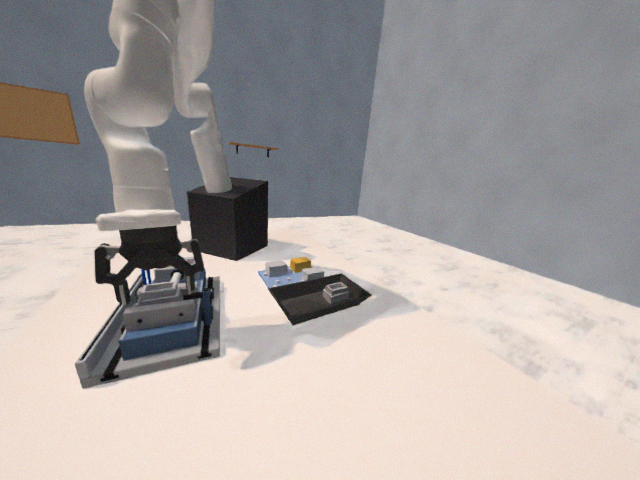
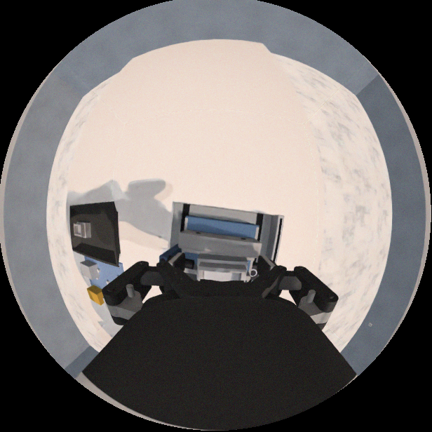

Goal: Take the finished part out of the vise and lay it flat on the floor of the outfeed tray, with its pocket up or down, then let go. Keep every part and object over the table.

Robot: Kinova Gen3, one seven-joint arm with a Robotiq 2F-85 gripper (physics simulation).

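Frame: origin at the arm's base, x left, y back, z up, level; millimetres.
Seen in the pictures: gripper, fingertip midpoint: (image 1: 159,297); arm's base, origin of the base link: (image 1: 219,189).
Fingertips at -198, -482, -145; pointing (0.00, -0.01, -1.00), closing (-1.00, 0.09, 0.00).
Observation:
Pixels of each thing's top centre, then the offset from my fingertips to it, as dx, dy, dz. "pt": a spot on its surface instead.
- finished part, middle of its top: (image 1: 159,286) +0, +18, +12
- vise, middle of its top: (image 1: 168,278) +15, +82, -4
- grey part, middle of its top: (image 1: 336,286) +390, -33, -56
- blue plate, middle of its top: (image 1: 294,276) +346, +133, -95
- yellow block, middle of its top: (image 1: 300,259) +394, +177, -59
- dark blue upright piece, surface spot: (image 1: 207,305) pt +75, -7, -36
The finished part (image 1: 160,292) (image 2: 223,262), light grey with a raised rim, sits in the vise (image 1: 161,316) (image 2: 220,242) between its grey jaws; its lower portion is hidden by the front jaw. My gripper (image 1: 157,296) (image 2: 221,262) is open and points down over the vise, with one finger at the left and one at the right of the part and nothing held. Whether the fingertips touch anything is hard to tell. The outfeed tray (image 1: 305,305) (image 2: 104,231) is dark, with low sloped walls. Another grey part (image 1: 336,293) (image 2: 82,230) lies in it, pocket up.
A blue plate (image 1: 283,280) with grey blocks (image 1: 276,268) (image 2: 90,269) and a yellow block (image 1: 300,264) (image 2: 95,295) lies beside the tray. A dark blue upright piece (image 1: 207,305) stands at the vise's right side. The black arm pedestal (image 1: 235,222) stands behind.

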